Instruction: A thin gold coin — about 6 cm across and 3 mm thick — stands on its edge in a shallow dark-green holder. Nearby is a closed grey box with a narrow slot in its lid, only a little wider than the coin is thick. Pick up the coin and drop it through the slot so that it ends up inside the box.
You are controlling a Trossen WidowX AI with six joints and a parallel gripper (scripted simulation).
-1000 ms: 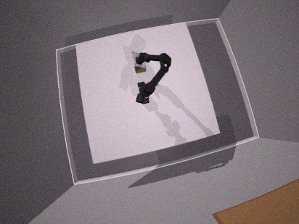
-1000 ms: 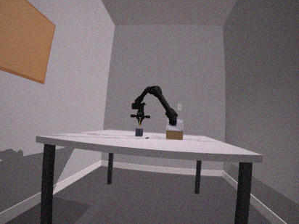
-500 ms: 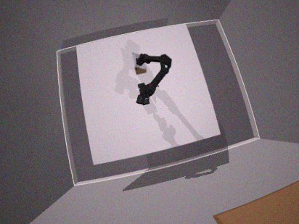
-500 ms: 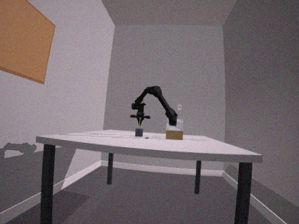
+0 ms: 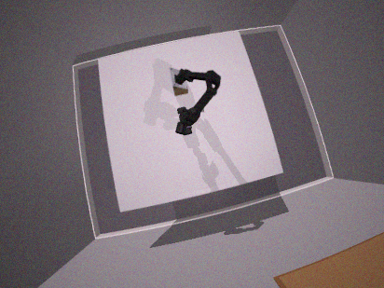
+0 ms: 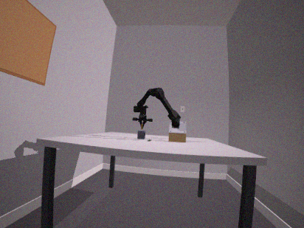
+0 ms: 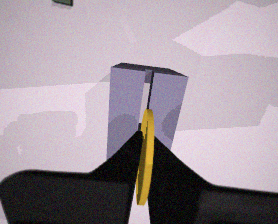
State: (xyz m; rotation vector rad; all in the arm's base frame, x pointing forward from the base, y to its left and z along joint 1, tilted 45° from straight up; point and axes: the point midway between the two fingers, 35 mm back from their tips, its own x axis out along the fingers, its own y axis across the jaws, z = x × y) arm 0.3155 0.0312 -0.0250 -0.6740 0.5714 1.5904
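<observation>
Now: the gold coin 2 cm above my gripper tip.
</observation>
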